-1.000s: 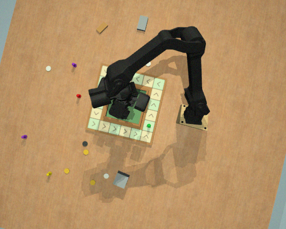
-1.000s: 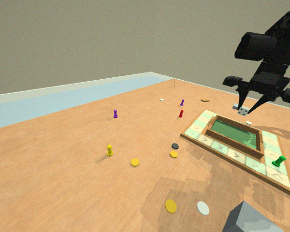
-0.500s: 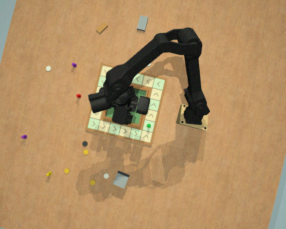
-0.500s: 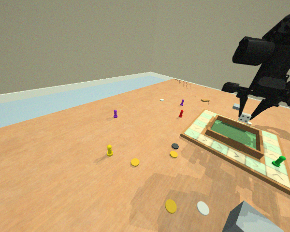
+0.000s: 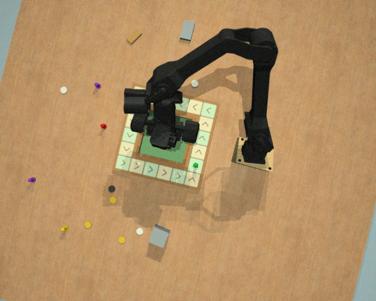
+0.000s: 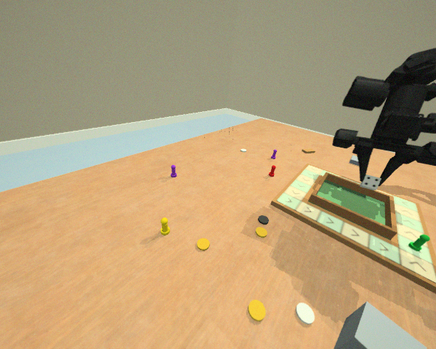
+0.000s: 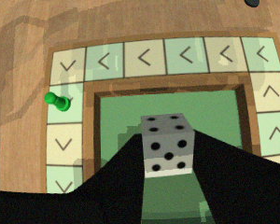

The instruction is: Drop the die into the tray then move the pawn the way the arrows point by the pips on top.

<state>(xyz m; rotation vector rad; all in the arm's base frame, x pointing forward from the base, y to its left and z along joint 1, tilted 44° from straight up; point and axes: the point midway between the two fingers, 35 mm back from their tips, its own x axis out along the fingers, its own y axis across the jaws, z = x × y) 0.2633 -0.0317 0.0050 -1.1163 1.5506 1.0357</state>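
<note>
Right now my gripper tip is 10 cm past the green pawn, 6 cm to the right of it and 6 cm above it. Also, from my gripper tip: green dice tray (8 cm below, 2 cm to the right, 1 cm ahead); red pawn (21 cm ahead, 7 cm below, 4 cm to the right); white die (right at my gripper tip).
</note>
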